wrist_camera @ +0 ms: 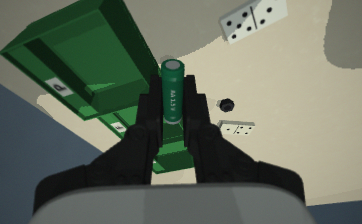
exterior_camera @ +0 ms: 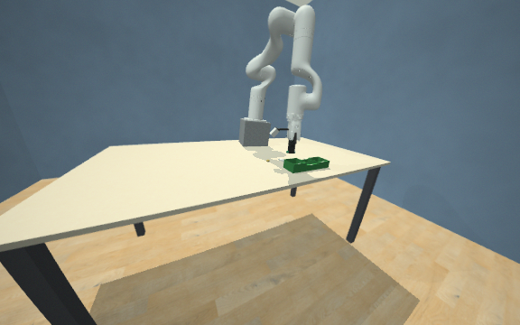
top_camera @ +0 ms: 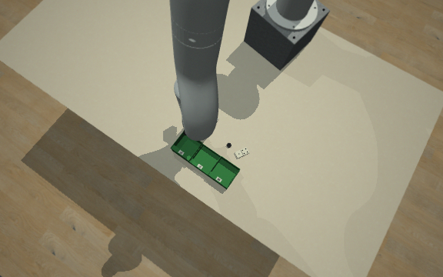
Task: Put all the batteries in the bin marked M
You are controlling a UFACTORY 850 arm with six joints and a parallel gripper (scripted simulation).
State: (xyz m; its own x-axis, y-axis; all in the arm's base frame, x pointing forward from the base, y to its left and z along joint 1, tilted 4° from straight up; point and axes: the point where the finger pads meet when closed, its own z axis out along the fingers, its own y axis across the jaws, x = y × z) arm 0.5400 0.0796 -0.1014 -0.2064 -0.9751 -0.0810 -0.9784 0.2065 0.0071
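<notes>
My gripper is now 5 cm short of the row of green bins, 8 cm to the right of it and 7 cm above it. Also, from my hand: white domino: 7 cm behind, 1 cm to the right, 8 cm below; green AA battery: 2 cm below; small black piece: 5 cm behind, 10 cm to the left, 9 cm below.
</notes>
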